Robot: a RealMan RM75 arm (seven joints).
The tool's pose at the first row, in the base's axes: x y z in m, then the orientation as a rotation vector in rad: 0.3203, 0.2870, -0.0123, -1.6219, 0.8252, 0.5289
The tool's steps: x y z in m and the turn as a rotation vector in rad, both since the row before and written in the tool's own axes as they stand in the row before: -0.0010, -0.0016, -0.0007, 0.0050, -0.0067, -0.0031; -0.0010, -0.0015, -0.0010, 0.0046, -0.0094, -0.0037; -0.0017, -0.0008, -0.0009, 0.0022, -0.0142, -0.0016; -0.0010, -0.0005, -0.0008, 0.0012, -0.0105, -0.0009; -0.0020, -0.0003, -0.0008, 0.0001, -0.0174, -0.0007; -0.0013, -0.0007, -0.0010, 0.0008, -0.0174, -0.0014; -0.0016, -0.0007, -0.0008, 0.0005, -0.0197, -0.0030; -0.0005, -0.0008, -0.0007, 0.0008, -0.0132, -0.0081; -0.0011, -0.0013, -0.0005, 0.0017, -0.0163, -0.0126; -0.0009, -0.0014, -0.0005, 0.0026, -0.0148, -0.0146; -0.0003, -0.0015, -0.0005, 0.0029, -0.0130, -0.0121
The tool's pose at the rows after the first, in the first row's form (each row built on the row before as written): 0.3208, 0.2867, -0.0104, -1.6158, 0.8183, 0.5294; 0.3212, 0.2860, -0.0085, -1.6092, 0.8089, 0.5318; 0.3206, 0.2855, -0.0066, -1.6023, 0.7973, 0.5405; 0.3202, 0.2849, -0.0054, -1.5974, 0.7889, 0.5473; 0.3190, 0.2845, -0.0036, -1.5908, 0.7753, 0.5599; 0.3186, 0.2838, -0.0020, -1.5837, 0.7612, 0.5717; 0.3180, 0.2833, -0.0002, -1.5764, 0.7440, 0.5841; 0.3182, 0.2827, 0.0008, -1.5728, 0.7276, 0.5877; 0.3184, 0.2824, 0.0025, -1.5683, 0.7053, 0.5899; 0.3188, 0.2821, 0.0042, -1.5640, 0.6827, 0.5890; 0.3197, 0.2817, 0.0055, -1.5594, 0.6636, 0.5885
